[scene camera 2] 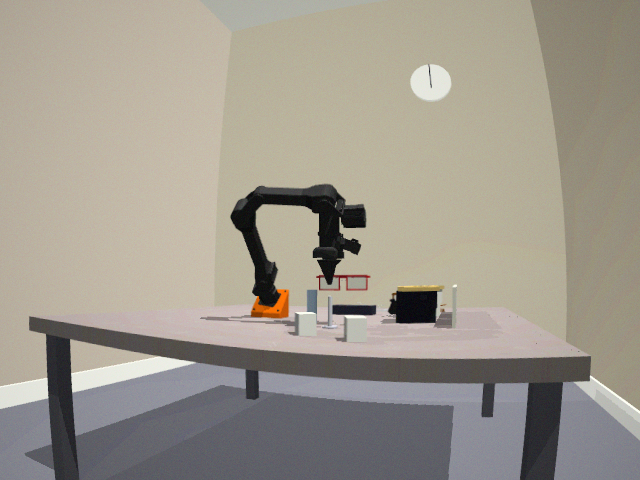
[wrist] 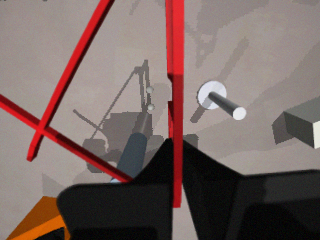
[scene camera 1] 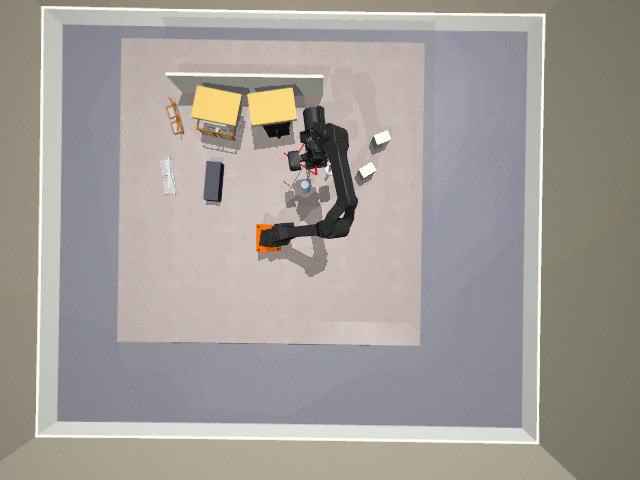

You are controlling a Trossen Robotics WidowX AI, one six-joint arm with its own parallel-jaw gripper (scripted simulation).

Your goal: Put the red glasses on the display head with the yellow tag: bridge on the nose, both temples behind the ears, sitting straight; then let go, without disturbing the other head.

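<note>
The gripper [scene camera 2: 329, 284] is in view, and the wrist view shows the gripper [wrist: 173, 143] as well. The scene also has a low wall [scene camera 1: 303, 85], a thin grey peg [wrist: 212, 94] and a dark case [scene camera 1: 214, 174]; in the wrist view the dark case is out of frame. There is a dark display head [scene camera 1: 274, 110] too, and scene camera 2 also shows the dark display head [scene camera 2: 413, 304].
</note>
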